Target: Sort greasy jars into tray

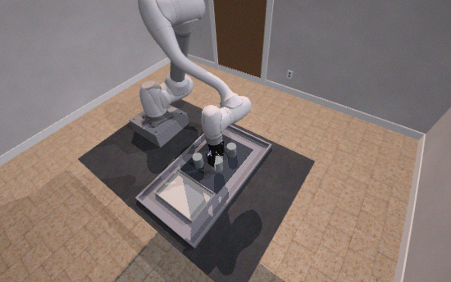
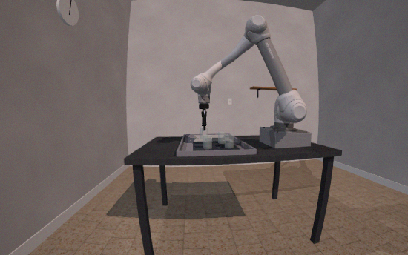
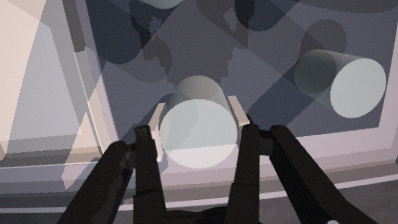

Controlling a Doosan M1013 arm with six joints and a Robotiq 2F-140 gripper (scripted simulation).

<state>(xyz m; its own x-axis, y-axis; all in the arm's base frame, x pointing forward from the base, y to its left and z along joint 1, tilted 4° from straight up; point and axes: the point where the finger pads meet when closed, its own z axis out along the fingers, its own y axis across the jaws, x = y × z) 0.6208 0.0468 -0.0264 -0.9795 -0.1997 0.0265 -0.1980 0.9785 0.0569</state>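
Right now my hand is 250 mm to the left of the tray, 100 mm above it and 20 mm past it. Round my hand: dark drying mat 110 mm below, 80 mm behind, 60 mm to the left.
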